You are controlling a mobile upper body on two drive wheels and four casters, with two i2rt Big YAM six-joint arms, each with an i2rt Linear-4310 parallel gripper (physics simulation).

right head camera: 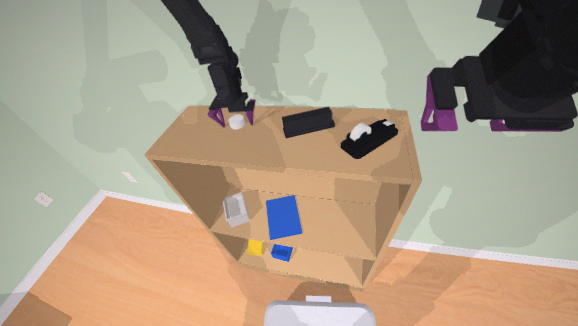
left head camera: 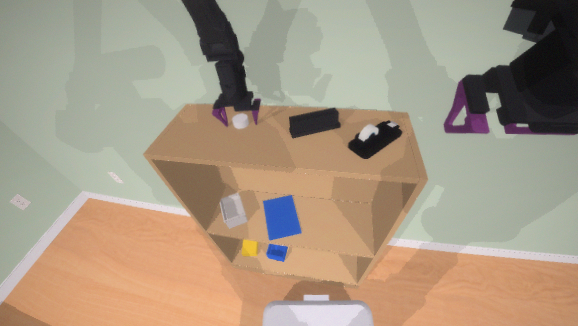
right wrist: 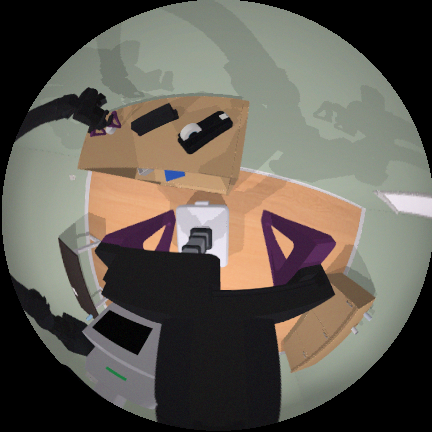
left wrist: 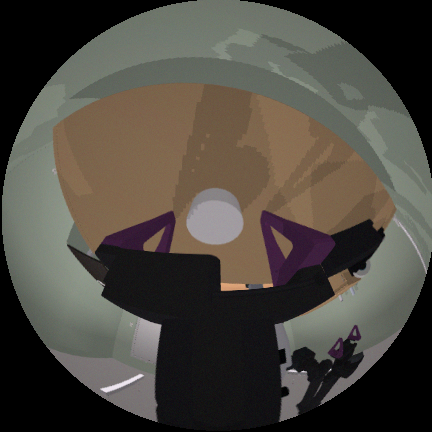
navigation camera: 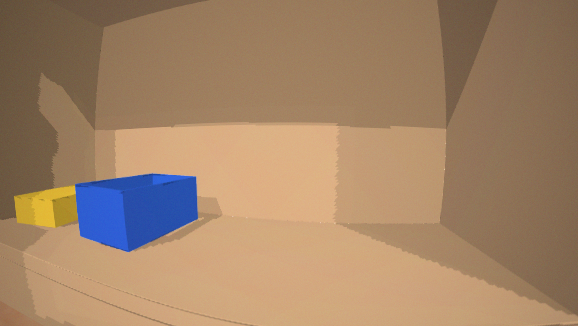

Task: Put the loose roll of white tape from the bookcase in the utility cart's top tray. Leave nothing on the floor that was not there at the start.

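Frame: origin at the left arm's base, x down, y left, z ahead, level; millimetres.
Seen in the pictures: left gripper, fingertip midpoint: [right head camera: 238,125] [left head camera: 241,125] [right wrist: 112,129] [left wrist: 217,215]; right gripper, fingertip midpoint: [right head camera: 457,126] [left head camera: 475,129] [right wrist: 217,214] [left wrist: 348,330]; right arm's base, origin of the base link: [left wrist: 305,361].
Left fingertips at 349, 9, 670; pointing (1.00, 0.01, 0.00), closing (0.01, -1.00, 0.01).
Offsets run from my left fingertips to a thing's middle, as dx, dy, dz.
The loose roll of white tape @(-11, +2, +6) [left head camera: 240,121] [right head camera: 236,121] [left wrist: 215,222] lies on top of the bookcase [left head camera: 240,145] [right head camera: 240,145] [left wrist: 135,150] [right wrist: 115,155], toward its left end. My left gripper [left head camera: 241,119] [right head camera: 236,119] [left wrist: 217,215] is open, with one finger on each side of the roll and a gap to each. In the right wrist view the roll is partly hidden by the left fingers. My right gripper [left head camera: 487,129] [right head camera: 467,127] [right wrist: 217,214] is open and empty, in the air to the right of the bookcase. I cannot make out the utility cart for certain.
A black block @(-26, -232, -40) [left head camera: 314,122] [right head camera: 308,122] [right wrist: 154,119] and a black tape dispenser @(-34, -398, -101) [left head camera: 375,140] [right head camera: 369,140] [right wrist: 207,132] stand on the bookcase top. Lower shelves hold a grey bin @(+477, +154, -16) [left head camera: 233,210], a blue box @(+509, -78, -45) [left head camera: 282,217], a yellow box @(+938, +168, -2) [left head camera: 250,248] and a small blue bin @(+923, -17, -19) [left head camera: 277,252] [navigation camera: 135,215].
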